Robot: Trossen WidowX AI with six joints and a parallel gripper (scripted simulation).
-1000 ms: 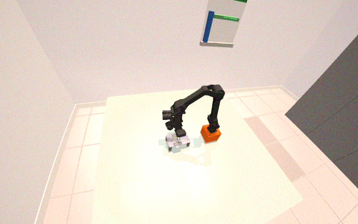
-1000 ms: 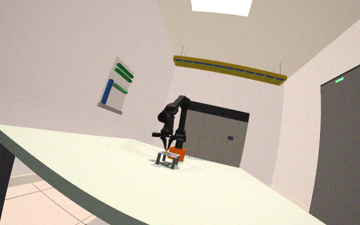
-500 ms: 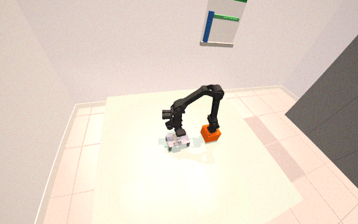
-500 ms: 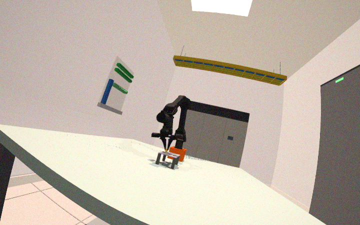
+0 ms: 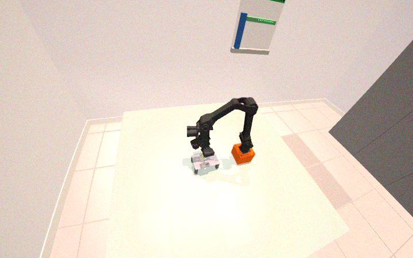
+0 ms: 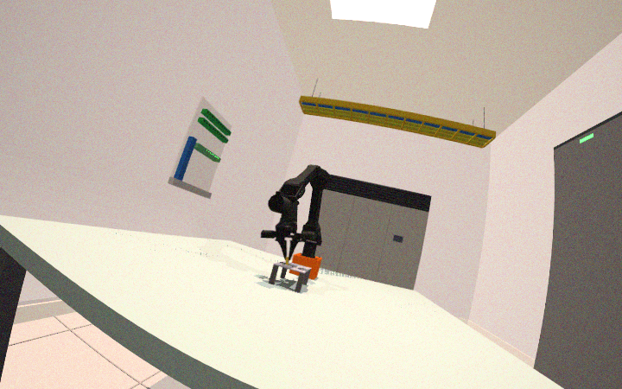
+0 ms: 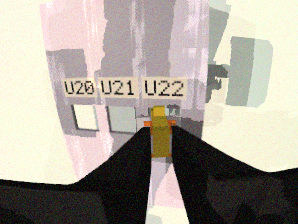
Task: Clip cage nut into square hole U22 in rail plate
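The cage nut lies 10 mm below my gripper tip.
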